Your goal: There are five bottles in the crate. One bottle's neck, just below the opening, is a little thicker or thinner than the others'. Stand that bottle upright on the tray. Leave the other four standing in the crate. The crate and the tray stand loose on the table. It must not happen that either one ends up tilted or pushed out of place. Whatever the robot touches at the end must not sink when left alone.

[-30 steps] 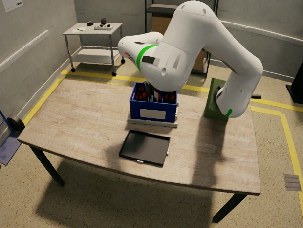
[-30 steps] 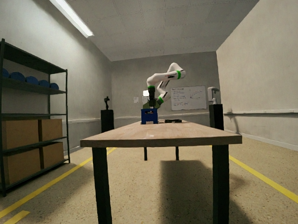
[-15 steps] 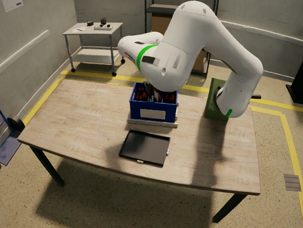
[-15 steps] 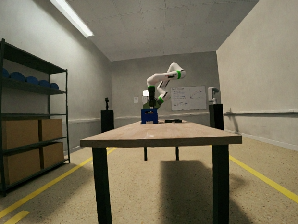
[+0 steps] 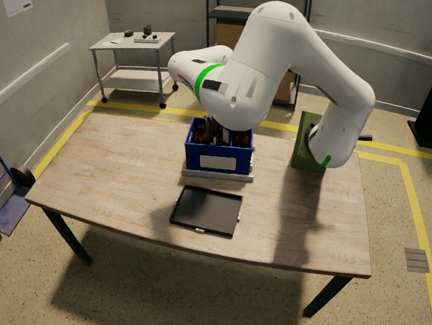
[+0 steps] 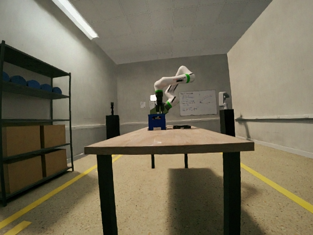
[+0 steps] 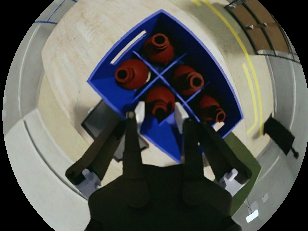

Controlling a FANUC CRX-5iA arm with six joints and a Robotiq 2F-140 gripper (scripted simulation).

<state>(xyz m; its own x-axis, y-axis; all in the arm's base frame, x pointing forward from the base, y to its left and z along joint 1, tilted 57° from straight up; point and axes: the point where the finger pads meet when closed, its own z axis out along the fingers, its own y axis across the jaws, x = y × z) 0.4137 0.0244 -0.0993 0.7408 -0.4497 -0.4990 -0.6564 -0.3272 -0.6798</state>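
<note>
Now: the blue crate 4 cm to the right of my hand and 9 cm below it. Also, from my hand: dark tray (24 cm to the left, 16 cm below); then bottle (8 cm to the right, 8 cm below).
</note>
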